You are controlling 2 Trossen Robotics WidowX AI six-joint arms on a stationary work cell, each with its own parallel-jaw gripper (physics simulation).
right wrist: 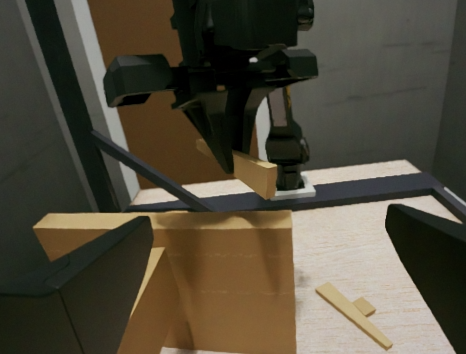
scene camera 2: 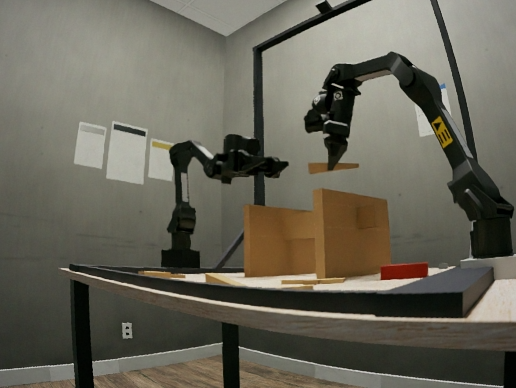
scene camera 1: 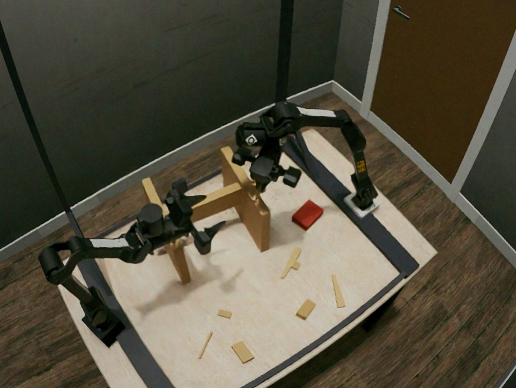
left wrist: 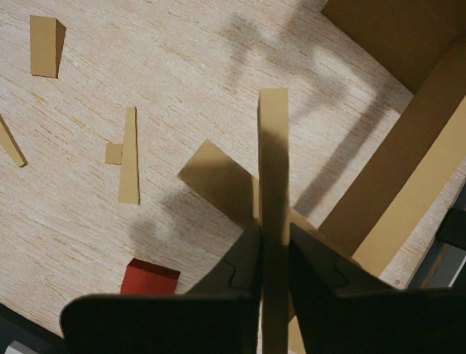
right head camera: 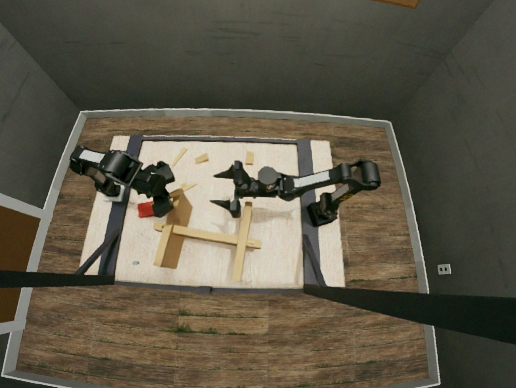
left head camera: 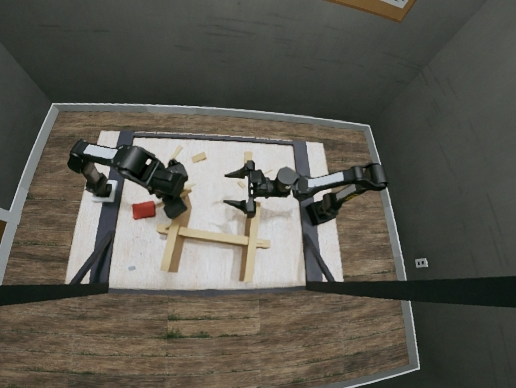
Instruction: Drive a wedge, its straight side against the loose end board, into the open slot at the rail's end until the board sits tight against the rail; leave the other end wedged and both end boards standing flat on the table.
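Seen in the pictures: left gripper, fingertip midpoint: (right wrist: 235,172) (scene camera 2: 330,170) (scene camera 1: 259,190) (left wrist: 271,233) (right head camera: 170,197) (left head camera: 177,197); right gripper, fingertip midpoint: (right wrist: 268,221) (scene camera 2: 277,161) (scene camera 1: 215,208) (right head camera: 211,188) (left head camera: 223,188); left arm's base, link origin: (right wrist: 289,183) (scene camera 2: 493,256) (scene camera 1: 362,201) (right head camera: 113,190) (left head camera: 104,190); right arm's base, link origin: (scene camera 1: 100,319) (right head camera: 323,211) (left head camera: 323,210).
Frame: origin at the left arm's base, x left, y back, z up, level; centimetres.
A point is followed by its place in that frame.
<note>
My left gripper (scene camera 2: 333,164) {x -10.0, y -38.5, z 22.7 cm} (left wrist: 271,233) {x -10.0, y -38.5, z 22.7 cm} (right wrist: 235,172) {x -10.0, y -38.5, z 22.7 cm} is shut on a tan wedge (scene camera 2: 319,168) {x -8.2, y -40.4, z 23.4 cm} (left wrist: 274,135) {x -7.8, y -41.6, z 24.8 cm} (right wrist: 256,172) {x -8.2, y -42.0, z 24.2 cm}, held roughly level above the left end board (left head camera: 172,250) {x -27.0, y -37.4, z 17.6 cm} (right head camera: 174,245) {x -25.1, y -37.4, z 7.8 cm} (scene camera 1: 256,222) {x -8.6, y -40.2, z 10.1 cm} (scene camera 2: 350,235) {x -14.8, y -36.3, z 7.1 cm} (right wrist: 225,280) {x -12.6, y -39.6, z 10.6 cm}. My right gripper (left head camera: 226,189) {x -8.1, y -53.9, z 27.9 cm} (right head camera: 213,189) {x -8.1, y -53.9, z 27.9 cm} (scene camera 1: 215,211) {x -8.1, y -53.9, z 27.9 cm} is open and empty, in the air between the two boards' near ends. The rail (left head camera: 215,236) {x -21.5, y -51.6, z 15.3 cm} (right head camera: 205,235) {x -21.6, y -51.0, z 15.2 cm} (scene camera 1: 220,202) {x -19.3, y -46.0, z 12.6 cm} joins the left board and the right end board (left head camera: 249,262) {x -30.7, y -63.3, z 17.7 cm} (right head camera: 240,260) {x -30.2, y -64.3, z 17.7 cm} (scene camera 1: 182,267) {x -8.7, y -66.8, z 7.8 cm} (scene camera 2: 275,245) {x -18.0, y -64.0, z 6.1 cm}. Both boards stand upright. The rail's stub (left head camera: 162,229) {x -19.4, y -32.5, z 14.3 cm} (right head camera: 158,227) {x -19.4, y -32.4, z 14.3 cm} pokes out left; its slot is too small to make out.
A red block (left head camera: 144,210) {x -8.4, y -19.9, z -0.4 cm} (scene camera 1: 307,215) {x -7.1, y -20.2, z -0.4 cm} (scene camera 2: 404,271) {x -4.7, y -18.3, z -1.7 cm} lies left of the left board. Several loose pieces, including a thin wedge (scene camera 1: 291,262) {x 3.5, y -34.9, z -2.4 cm}, a long wedge (scene camera 1: 338,291) {x 21.5, y -29.3, z -2.3 cm} and a tan block (scene camera 1: 305,309) {x 20.3, y -42.1, z -1.5 cm}, lie on the table. A small grey bit (left head camera: 131,268) {x -32.9, y -17.1, z -1.7 cm} lies at the front left.
</note>
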